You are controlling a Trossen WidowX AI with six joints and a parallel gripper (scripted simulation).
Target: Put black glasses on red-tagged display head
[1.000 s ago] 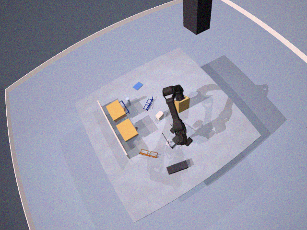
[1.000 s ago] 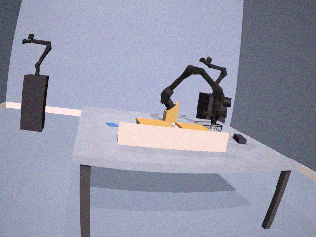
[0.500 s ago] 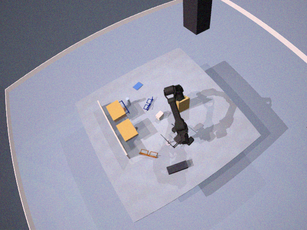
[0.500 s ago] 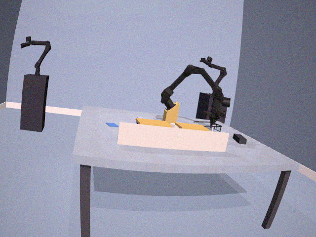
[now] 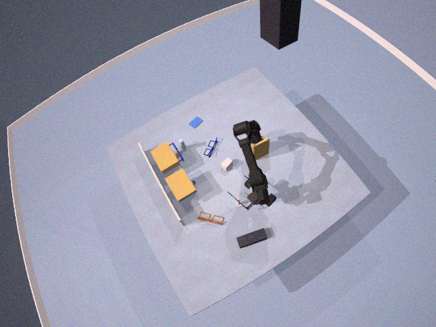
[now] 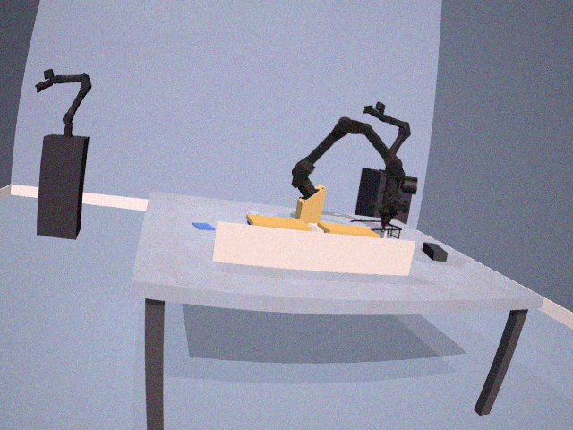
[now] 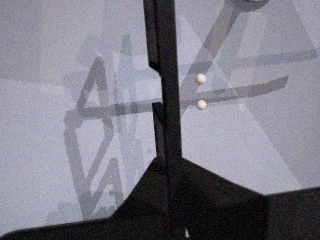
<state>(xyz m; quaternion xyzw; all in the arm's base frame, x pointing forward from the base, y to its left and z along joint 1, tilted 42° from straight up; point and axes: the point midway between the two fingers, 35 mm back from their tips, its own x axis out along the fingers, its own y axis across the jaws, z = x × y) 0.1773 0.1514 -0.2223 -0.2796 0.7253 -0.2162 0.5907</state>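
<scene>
Now: gripper tip 2 cm short of the white cube, 30 cm to the left of it and 3 cm above it. From my gripper tip the other things lie so: beige board: 41 cm ahead, 44 cm to the right; black box: 17 cm ahead, 16 cm to the left, 4 cm below; display head: 28 cm ahead, 54 cm to the right.
</scene>
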